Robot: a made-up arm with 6 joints.
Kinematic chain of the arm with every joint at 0, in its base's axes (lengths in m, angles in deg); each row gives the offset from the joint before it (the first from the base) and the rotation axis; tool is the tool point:
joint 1: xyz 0 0 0.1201 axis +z
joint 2: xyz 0 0 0 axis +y
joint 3: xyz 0 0 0.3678 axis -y
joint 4: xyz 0 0 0 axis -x
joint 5: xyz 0.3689 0 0 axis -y
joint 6: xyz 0 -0.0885 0 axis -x
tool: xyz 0 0 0
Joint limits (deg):
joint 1: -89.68..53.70
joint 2: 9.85..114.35
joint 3: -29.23..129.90
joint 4: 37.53..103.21
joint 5: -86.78..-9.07
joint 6: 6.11..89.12
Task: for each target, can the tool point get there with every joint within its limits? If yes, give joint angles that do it. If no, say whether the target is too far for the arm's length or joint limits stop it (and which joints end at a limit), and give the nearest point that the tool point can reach.
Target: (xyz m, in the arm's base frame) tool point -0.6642 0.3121 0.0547
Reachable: no: joint limits stop it (at a limit: joint 1, joint 2, joint 3, joint 4) | nearest point -0.0698 -0.0706 -0.2939 | short by 0.788 m
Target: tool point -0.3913 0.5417 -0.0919
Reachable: no: joint limits stop it (at a limit: joint 1, joint 3, joint 4) | nearest point 0.1684 0.2635 -0.2027 | short by 0.635 m
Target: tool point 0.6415 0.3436 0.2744
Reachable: yes | joints 32.42 81.54 86.24 52.52 -69.36 72.11
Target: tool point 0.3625 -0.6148 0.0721
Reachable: yes | joints -55.61 77.23 45.75 57.09 -61.50 82.12
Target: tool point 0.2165 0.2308 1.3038
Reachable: no: too far | nearest point 0.1320 0.1407 0.8419 | short by 0.478 m
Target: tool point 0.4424 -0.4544 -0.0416
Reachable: yes | joints -40.71 75.40 22.18 50.84 -23.44 79.78
